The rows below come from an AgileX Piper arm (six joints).
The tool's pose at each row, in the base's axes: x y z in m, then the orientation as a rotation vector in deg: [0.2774, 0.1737, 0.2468, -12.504, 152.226, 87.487]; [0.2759, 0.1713, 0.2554, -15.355, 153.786, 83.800]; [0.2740, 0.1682, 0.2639, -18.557, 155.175, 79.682]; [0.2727, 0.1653, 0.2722, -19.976, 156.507, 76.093]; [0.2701, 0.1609, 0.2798, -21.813, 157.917, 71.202]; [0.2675, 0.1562, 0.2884, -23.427, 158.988, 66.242]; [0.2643, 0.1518, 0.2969, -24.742, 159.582, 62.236]
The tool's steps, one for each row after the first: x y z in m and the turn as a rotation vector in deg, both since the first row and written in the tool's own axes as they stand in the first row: [0.0006, 0.0064, -0.0064, 2.531, 0.949, -1.720]; [0.0016, 0.0124, -0.0133, 5.267, 1.887, -3.748]; [0.0021, 0.0183, -0.0200, 7.725, 2.334, -4.700]; [0.0040, 0.0230, -0.0276, 10.991, 2.720, -6.086]; [0.0059, 0.0284, -0.0360, 14.250, 2.871, -7.477]; [0.0083, 0.0340, -0.0440, 16.842, 2.889, -8.700]
